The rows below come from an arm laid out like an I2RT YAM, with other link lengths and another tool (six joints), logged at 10 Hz.
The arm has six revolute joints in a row. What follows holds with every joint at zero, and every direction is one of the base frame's.
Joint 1 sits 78.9 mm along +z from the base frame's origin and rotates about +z.
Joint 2 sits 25.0 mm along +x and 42.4 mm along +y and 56.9 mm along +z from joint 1 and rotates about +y.
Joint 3 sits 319.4 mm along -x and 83.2 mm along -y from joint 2 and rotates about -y.
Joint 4 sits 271.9 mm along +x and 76.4 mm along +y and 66.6 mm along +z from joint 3 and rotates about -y.
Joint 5 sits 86.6 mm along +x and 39.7 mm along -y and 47.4 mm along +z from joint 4 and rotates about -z.
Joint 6 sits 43.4 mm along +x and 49.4 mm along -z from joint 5 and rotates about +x.
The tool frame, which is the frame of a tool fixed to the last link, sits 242.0 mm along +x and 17.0 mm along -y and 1.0 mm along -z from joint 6; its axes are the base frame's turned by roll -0.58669, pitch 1.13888 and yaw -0.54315 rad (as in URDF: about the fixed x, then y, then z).
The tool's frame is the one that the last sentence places.
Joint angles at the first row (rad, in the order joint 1, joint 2, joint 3, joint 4, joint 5, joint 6):
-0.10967 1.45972 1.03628 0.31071 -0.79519 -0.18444
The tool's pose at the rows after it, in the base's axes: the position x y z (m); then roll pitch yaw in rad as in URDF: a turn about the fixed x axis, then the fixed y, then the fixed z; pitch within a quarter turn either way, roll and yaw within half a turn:
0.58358, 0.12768, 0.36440, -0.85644, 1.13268, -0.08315
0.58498, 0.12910, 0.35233, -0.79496, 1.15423, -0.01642
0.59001, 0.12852, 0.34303, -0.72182, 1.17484, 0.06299
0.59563, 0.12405, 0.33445, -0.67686, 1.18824, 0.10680
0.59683, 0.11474, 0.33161, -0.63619, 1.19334, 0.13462
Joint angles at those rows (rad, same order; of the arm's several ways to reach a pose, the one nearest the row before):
-0.10967 1.48795 1.02599 0.36755 -0.80929 -0.16155
-0.11271 1.50969 1.00120 0.41521 -0.82531 -0.12837
-0.12074 1.54404 0.99776 0.45491 -0.84784 -0.09289
-0.13258 1.57418 0.99776 0.48277 -0.86311 -0.07382
-0.15202 1.58101 0.98820 0.50487 -0.87377 -0.05474

